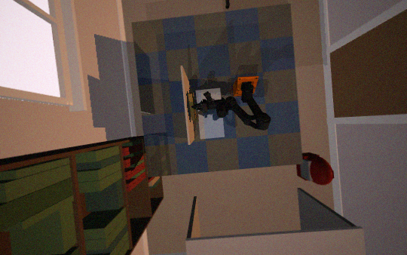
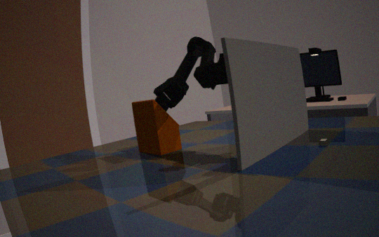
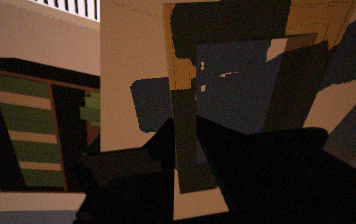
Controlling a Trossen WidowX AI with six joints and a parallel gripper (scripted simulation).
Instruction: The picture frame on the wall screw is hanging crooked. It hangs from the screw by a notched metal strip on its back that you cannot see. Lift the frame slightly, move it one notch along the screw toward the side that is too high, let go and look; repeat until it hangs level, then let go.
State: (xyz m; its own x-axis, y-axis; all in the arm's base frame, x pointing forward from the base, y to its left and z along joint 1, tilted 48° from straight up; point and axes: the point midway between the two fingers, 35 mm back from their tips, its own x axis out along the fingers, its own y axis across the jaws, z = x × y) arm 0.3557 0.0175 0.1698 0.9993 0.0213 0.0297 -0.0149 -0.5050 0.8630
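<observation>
Right now the picture frame is 10 mm ahead of my gripper tip, 10 mm to the right of it and 50 mm below it. The rest, counted from my gripper tip: wall panel 20 mm ahead, 70 mm below.
</observation>
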